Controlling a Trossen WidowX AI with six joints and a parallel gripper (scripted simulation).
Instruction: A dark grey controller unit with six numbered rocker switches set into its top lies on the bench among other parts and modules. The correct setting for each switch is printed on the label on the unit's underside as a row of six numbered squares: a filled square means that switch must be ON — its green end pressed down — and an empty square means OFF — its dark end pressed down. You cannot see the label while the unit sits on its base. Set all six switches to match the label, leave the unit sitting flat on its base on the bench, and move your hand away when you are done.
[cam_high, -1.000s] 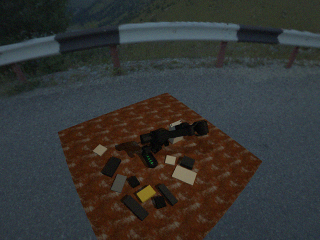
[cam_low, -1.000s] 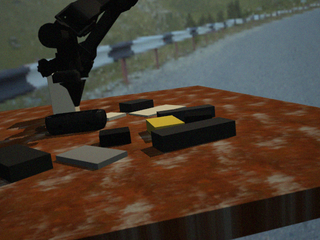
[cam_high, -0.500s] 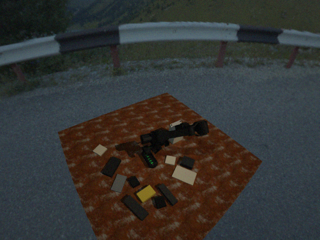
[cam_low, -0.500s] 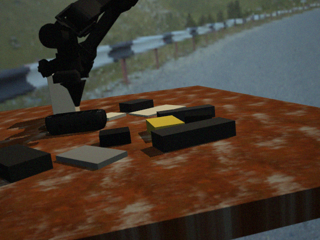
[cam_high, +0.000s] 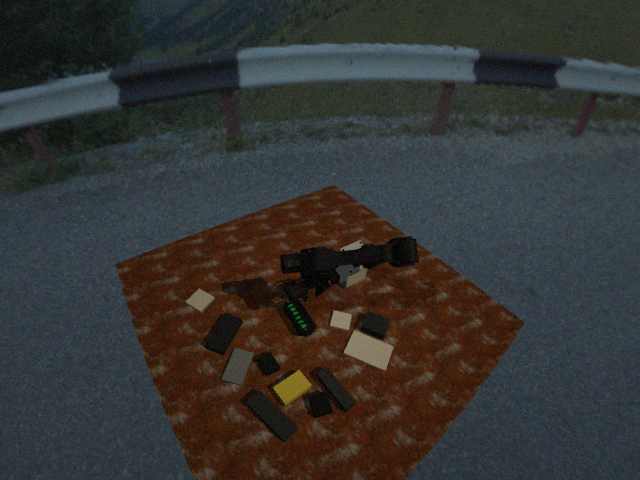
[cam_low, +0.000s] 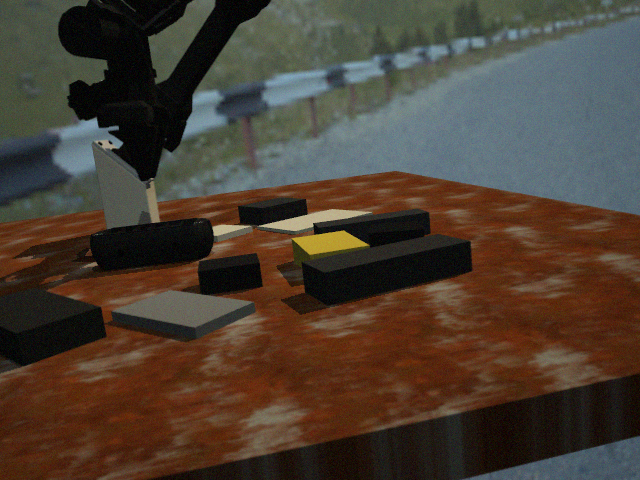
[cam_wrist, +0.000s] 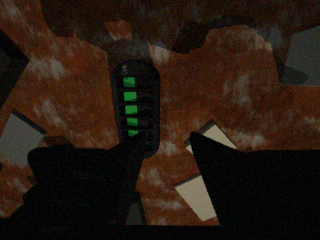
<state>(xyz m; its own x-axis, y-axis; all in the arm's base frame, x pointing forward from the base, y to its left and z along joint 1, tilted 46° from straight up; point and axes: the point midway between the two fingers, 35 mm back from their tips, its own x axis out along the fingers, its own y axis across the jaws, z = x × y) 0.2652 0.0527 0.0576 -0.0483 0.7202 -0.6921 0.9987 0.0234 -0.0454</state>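
My gripper tip is 10 cm above the cream tile, 9 cm past it and 8 cm to the right of it. From my gripper tip the other things lie so: cream plate 23 cm to the left, 11 cm behind, 10 cm below; then grey plate 31 cm ahead, 10 cm below, 7 cm to the left; then yellow block 22 cm to the left, 19 cm ahead, 9 cm below.
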